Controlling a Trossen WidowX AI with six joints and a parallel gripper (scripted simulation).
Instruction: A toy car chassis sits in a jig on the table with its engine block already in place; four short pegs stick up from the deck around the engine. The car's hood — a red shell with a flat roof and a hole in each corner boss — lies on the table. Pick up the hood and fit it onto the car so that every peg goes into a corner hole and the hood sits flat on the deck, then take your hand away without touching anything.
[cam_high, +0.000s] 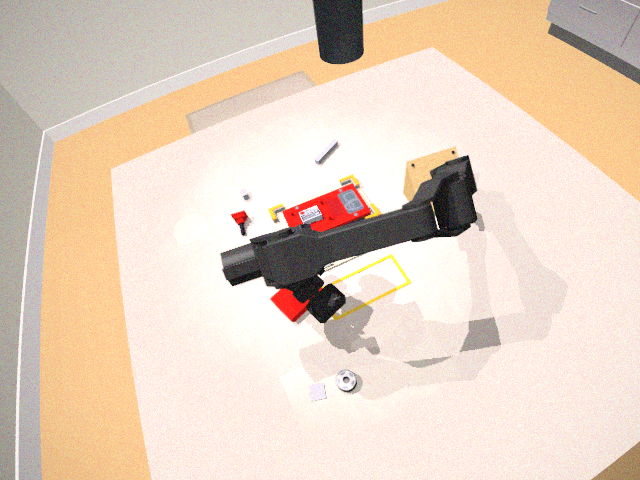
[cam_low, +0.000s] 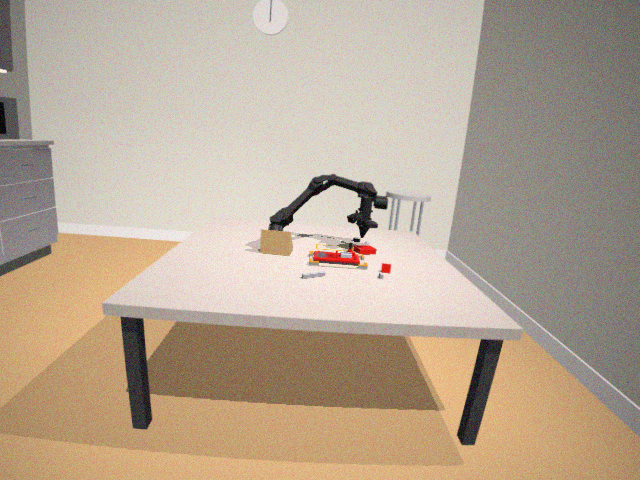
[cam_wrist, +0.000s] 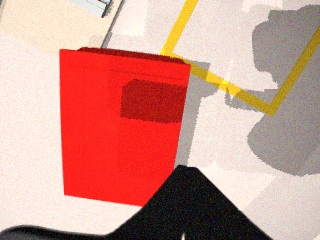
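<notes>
The red hood is 2 cm ahead of my gripper tip, 3 cm to the right of it and 5 cm below it. Round my gripper tip: grey bar 24 cm behind, 42 cm to the right, 6 cm below.
</notes>
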